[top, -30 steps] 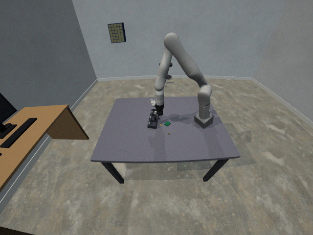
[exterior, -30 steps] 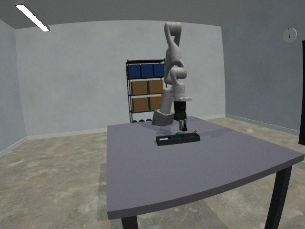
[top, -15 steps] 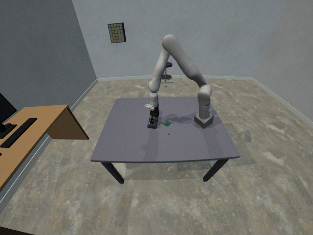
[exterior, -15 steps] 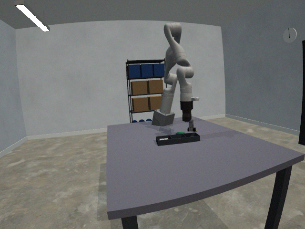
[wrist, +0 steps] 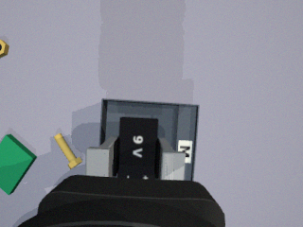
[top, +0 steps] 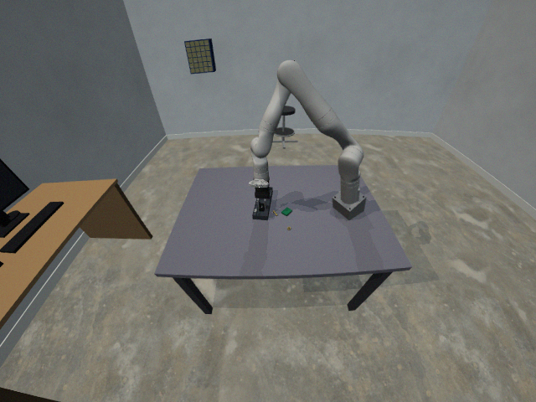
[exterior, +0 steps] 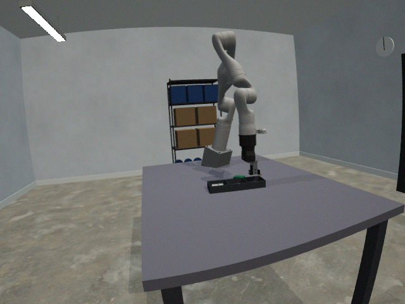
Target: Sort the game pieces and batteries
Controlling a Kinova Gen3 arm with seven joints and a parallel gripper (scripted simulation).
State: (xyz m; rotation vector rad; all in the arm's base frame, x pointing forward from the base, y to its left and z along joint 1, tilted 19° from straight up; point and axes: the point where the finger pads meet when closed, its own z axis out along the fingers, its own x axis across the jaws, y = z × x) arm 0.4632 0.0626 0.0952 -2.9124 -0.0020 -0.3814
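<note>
Now: the yellow bolt 70 mm below my hand, 70 mm behind it and 20 mm to the right of it. The rest, counted from my hand: dark divided bin (90 mm to the right, 60 mm below, 10 mm ahead); green flat piece (130 mm behind, 70 mm below, 40 mm to the right); black 9-volt battery (10 mm to the right, 10 mm below).
</note>
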